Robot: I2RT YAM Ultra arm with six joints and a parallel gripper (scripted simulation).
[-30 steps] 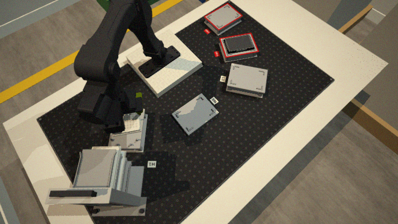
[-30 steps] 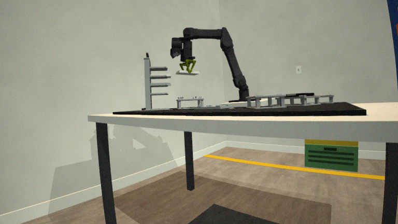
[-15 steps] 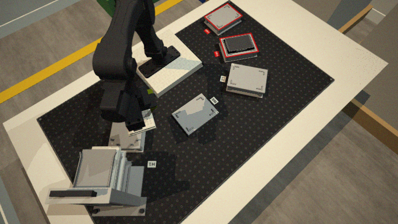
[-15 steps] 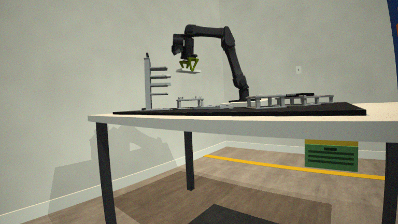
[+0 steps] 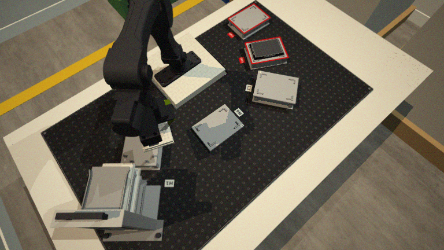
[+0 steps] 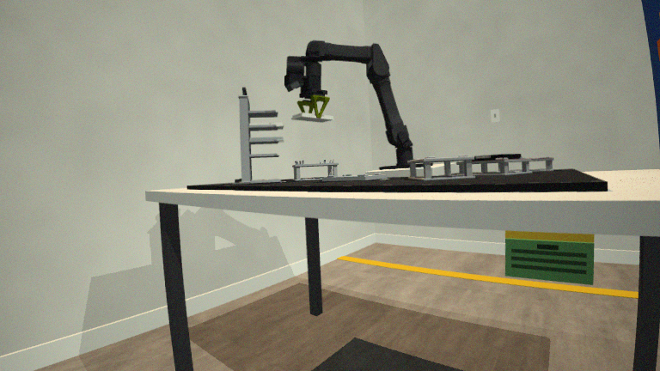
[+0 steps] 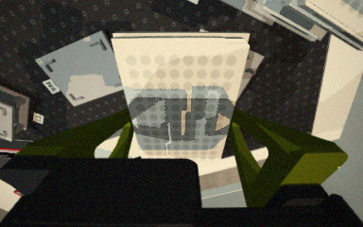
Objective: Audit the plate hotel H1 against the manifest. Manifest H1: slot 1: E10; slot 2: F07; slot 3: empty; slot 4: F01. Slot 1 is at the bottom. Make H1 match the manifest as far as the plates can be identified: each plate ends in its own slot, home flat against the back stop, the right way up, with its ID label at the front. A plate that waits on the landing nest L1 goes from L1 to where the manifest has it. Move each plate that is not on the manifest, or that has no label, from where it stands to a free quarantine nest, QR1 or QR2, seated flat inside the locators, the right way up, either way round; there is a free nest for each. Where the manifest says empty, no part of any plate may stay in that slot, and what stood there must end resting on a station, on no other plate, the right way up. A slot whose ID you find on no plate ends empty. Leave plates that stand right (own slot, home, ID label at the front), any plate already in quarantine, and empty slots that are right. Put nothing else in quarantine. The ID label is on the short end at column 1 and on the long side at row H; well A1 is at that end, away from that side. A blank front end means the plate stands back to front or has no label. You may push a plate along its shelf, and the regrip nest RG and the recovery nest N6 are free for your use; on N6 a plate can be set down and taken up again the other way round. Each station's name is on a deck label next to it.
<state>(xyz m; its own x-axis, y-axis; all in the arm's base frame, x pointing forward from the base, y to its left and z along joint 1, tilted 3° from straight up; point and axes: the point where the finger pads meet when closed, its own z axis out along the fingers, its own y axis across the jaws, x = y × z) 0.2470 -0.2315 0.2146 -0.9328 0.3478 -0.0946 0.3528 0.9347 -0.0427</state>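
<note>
My hand is 4 cm short of the recovery nest N6, 20 cm to the right of it and 22 cm above it. From my hand the other things lie so: regrip nest 7 cm behind, 6 cm to the right, 17 cm below; then H1 deck label 9 cm ahead, 7 cm to the right, 23 cm below; then white well plate right at my hand.
</note>
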